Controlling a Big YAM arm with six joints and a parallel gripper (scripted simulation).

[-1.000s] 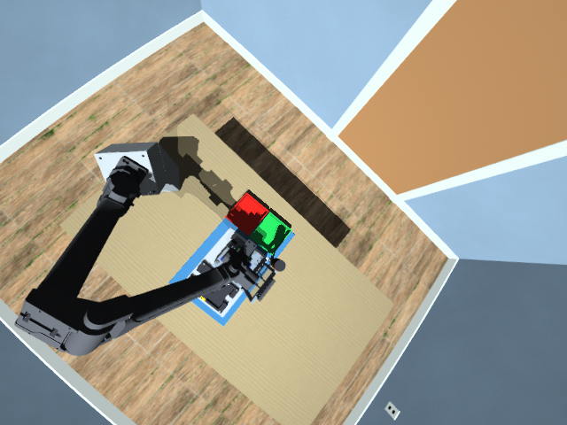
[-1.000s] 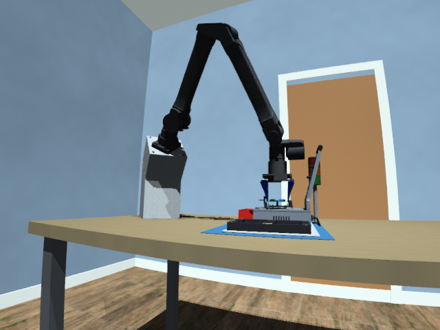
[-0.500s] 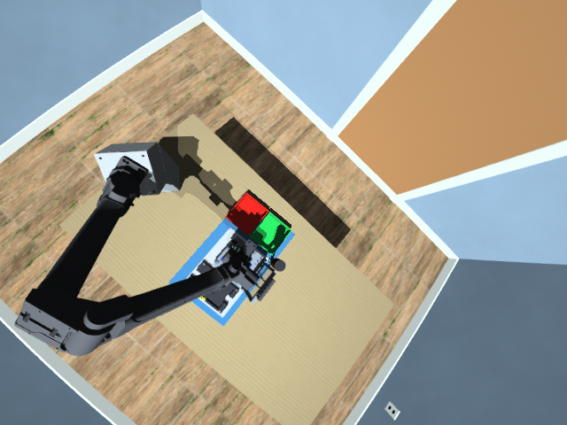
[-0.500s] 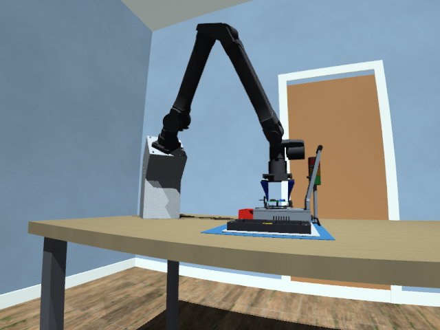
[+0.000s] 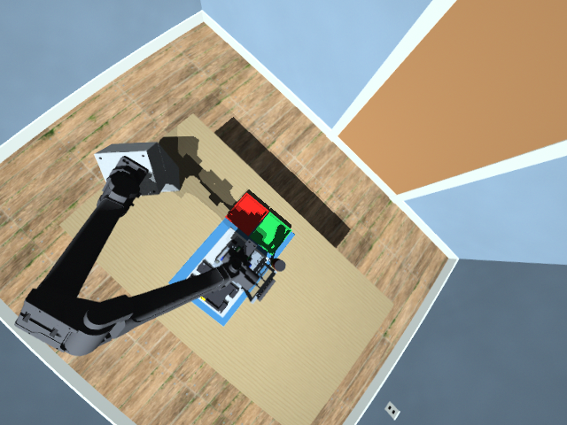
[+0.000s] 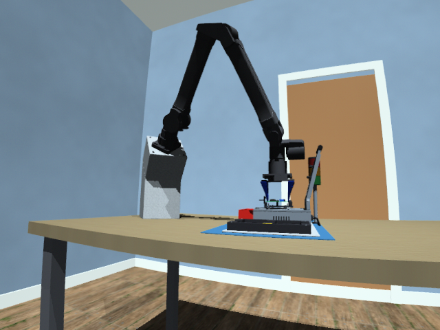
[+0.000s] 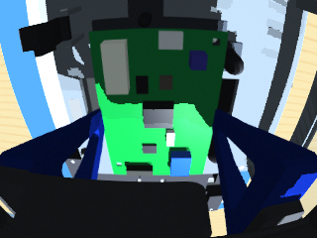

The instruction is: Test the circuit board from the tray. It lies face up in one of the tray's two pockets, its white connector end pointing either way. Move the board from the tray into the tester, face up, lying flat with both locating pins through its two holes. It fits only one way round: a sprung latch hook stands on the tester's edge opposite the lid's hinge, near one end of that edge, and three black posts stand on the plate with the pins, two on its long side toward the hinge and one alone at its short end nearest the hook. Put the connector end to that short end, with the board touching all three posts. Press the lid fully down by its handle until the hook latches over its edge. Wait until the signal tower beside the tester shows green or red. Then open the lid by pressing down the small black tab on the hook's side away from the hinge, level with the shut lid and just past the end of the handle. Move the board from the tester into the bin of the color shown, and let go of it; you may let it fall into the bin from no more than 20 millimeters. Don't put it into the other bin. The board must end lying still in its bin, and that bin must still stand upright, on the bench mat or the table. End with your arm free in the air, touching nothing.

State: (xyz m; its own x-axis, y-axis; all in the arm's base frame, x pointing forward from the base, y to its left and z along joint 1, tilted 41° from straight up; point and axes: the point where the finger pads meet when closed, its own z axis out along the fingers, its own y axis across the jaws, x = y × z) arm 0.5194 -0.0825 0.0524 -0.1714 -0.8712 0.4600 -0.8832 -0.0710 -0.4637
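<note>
Right now the green circuit board is right at my hand. Round my hand: black latch hook 7 cm to the left, 5 cm behind; tester plate 2 cm below, 1 cm to the left, 1 cm ahead; tester lid 12 cm ahead, 9 cm above, 2 cm to the right.
</note>
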